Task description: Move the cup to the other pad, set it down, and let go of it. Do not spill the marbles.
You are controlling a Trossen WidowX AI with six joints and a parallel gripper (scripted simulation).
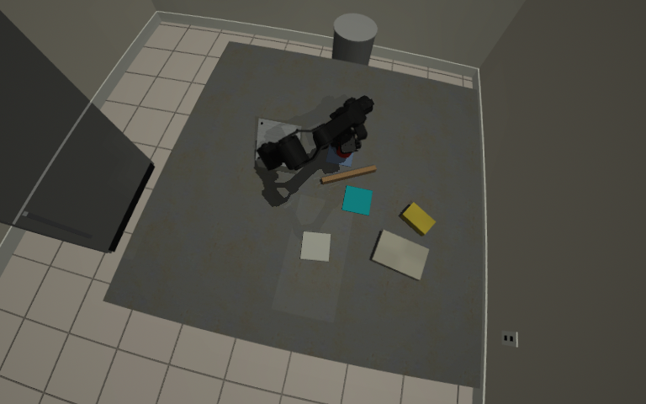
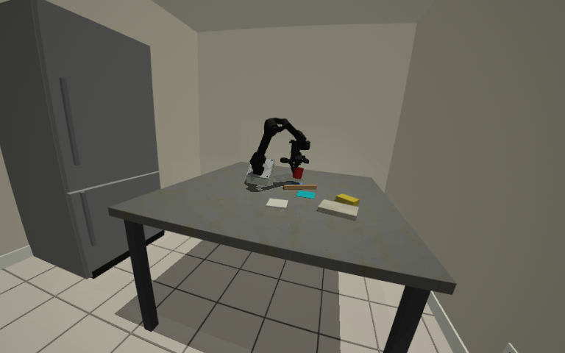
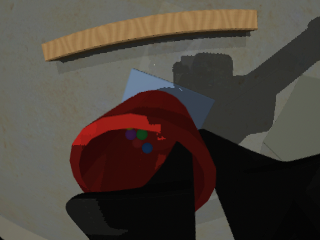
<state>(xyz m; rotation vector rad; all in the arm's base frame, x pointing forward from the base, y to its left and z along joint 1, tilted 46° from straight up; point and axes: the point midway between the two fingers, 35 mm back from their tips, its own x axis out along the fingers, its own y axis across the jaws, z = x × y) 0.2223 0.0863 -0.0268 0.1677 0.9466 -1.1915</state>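
The teal pad lies 15 cm to the right of my gripper tip, 12 cm ahead of it and 10 cm below it. Also, from my gripper tip: red cup 3 cm ahead, 2 cm to the left; blue pad 10 cm below, 4 cm to the left, 1 cm ahead; wooden bar 8 cm below, 7 cm ahead, 6 cm to the right.
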